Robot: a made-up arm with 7 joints. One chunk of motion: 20 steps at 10 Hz.
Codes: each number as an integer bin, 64 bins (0 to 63) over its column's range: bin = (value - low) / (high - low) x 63, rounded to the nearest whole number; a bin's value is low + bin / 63 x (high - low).
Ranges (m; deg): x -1.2..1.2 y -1.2..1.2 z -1.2..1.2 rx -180..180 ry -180..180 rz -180..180
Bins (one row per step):
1: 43 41 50 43 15 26
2: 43 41 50 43 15 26
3: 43 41 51 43 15 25
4: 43 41 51 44 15 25
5: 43 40 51 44 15 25
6: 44 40 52 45 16 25
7: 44 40 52 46 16 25
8: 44 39 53 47 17 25
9: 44 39 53 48 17 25
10: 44 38 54 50 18 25
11: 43 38 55 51 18 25
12: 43 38 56 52 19 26
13: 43 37 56 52 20 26
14: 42 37 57 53 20 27
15: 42 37 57 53 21 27
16: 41 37 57 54 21 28
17: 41 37 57 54 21 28
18: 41 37 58 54 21 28
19: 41 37 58 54 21 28
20: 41 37 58 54 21 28
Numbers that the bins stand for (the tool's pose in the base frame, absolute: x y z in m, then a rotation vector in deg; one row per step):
1: 0.4381 0.3619 0.7048 65.71 -94.29 -31.43
2: 0.4381 0.3619 0.7048 65.71 -94.29 -31.43
3: 0.4381 0.3619 0.7429 65.71 -94.29 -37.14
4: 0.4381 0.3619 0.7429 71.43 -94.29 -37.14
5: 0.4381 0.3238 0.7429 71.43 -94.29 -37.14
6: 0.4762 0.3238 0.7810 77.14 -88.57 -37.14
7: 0.4762 0.3238 0.7810 82.86 -88.57 -37.14
8: 0.4762 0.2857 0.8190 88.57 -82.86 -37.14
9: 0.4762 0.2857 0.8190 94.29 -82.86 -37.14
10: 0.4762 0.2476 0.8571 105.71 -77.14 -37.14
11: 0.4381 0.2476 0.8952 111.43 -77.14 -37.14
12: 0.4381 0.2476 0.9333 117.14 -71.43 -31.43
13: 0.4381 0.2095 0.9333 117.14 -65.71 -31.43
14: 0.4000 0.2095 0.9714 122.86 -65.71 -25.71
15: 0.4000 0.2095 0.9714 122.86 -60.00 -25.71
16: 0.3619 0.2095 0.9714 128.57 -60.00 -20.00
17: 0.3619 0.2095 0.9714 128.57 -60.00 -20.00
18: 0.3619 0.2095 1.0095 128.57 -60.00 -20.00
19: 0.3619 0.2095 1.0095 128.57 -60.00 -20.00
20: 0.3619 0.2095 1.0095 128.57 -60.00 -20.00

